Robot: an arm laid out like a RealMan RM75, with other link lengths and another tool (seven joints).
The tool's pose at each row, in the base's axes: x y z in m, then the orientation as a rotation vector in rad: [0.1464 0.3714 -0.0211 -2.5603 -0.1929 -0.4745]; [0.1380 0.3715 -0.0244 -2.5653 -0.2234 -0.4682]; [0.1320 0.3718 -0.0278 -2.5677 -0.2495 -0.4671]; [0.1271 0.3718 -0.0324 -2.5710 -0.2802 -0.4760]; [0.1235 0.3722 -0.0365 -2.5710 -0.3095 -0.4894]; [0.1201 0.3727 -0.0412 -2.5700 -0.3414 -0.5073]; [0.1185 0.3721 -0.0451 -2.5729 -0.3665 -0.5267]
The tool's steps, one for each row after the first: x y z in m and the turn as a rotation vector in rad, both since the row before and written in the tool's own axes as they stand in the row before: [-0.0090 -0.0004 0.0002 -0.0016 -0.0113 -0.0207]; [-0.0068 -0.0002 0.0012 -0.0006 -0.0064 -0.0185]; [-0.0062 0.0008 0.0024 -0.0036 -0.0006 -0.0240]; [-0.0048 0.0005 0.0025 -0.0018 0.0034 -0.0237]; [-0.0049 0.0006 0.0031 -0.0022 0.0061 -0.0264]; [-0.0031 0.0016 0.0024 -0.0068 0.0074 -0.0221]
